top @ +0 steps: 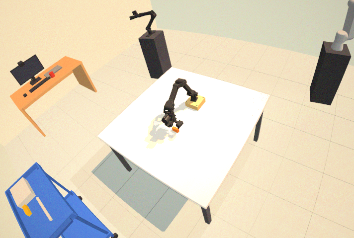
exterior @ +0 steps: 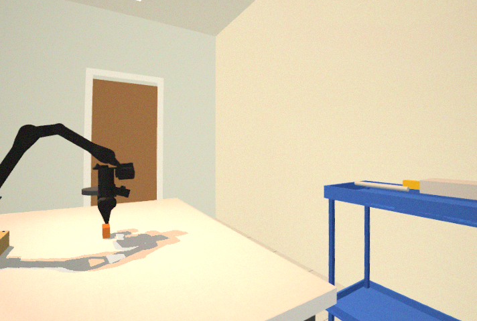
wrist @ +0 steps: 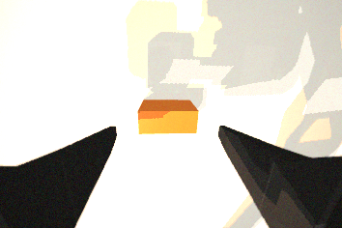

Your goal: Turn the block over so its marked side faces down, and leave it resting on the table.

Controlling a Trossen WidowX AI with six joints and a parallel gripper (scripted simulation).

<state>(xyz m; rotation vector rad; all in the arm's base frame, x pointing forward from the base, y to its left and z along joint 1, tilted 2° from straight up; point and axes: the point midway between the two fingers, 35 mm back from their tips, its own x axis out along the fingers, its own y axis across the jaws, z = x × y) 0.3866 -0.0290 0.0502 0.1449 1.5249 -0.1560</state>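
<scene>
Right now my gripper tip is 1 cm past the orange block and 4 cm above it.
</scene>
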